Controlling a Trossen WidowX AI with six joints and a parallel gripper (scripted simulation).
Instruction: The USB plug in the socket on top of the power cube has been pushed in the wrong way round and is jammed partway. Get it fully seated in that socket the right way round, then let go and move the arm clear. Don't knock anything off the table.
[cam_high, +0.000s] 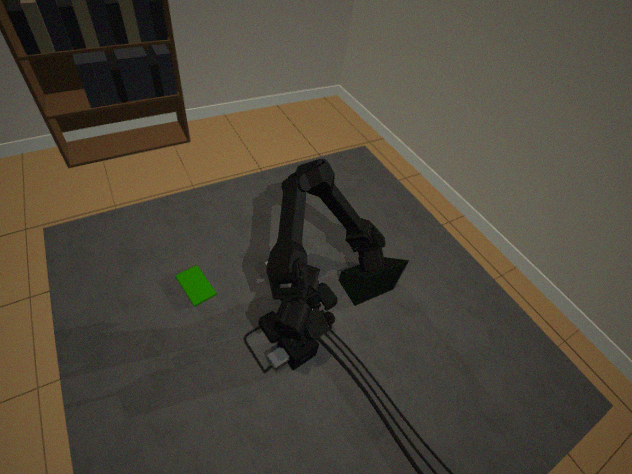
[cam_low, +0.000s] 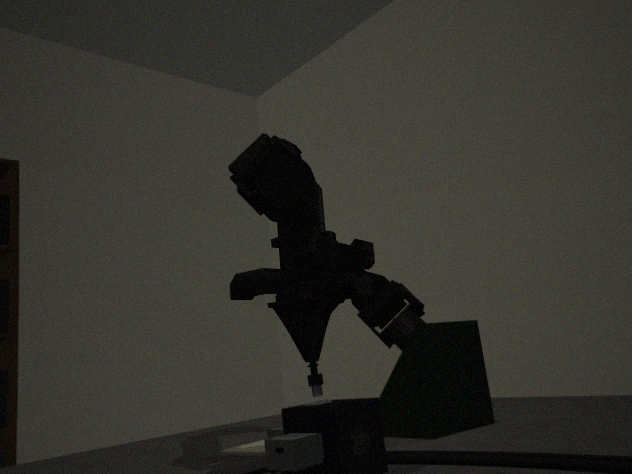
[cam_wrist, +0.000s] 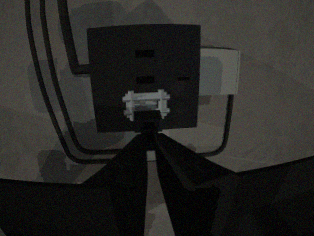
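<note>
The dark USB plug lies 20 mm below my gripper tip. Round my gripper tip: green flat block: 180 mm ahead, 290 mm to the right, 120 mm below; white flat tile: 90 mm behind, 250 mm to the right, 120 mm below.
</note>
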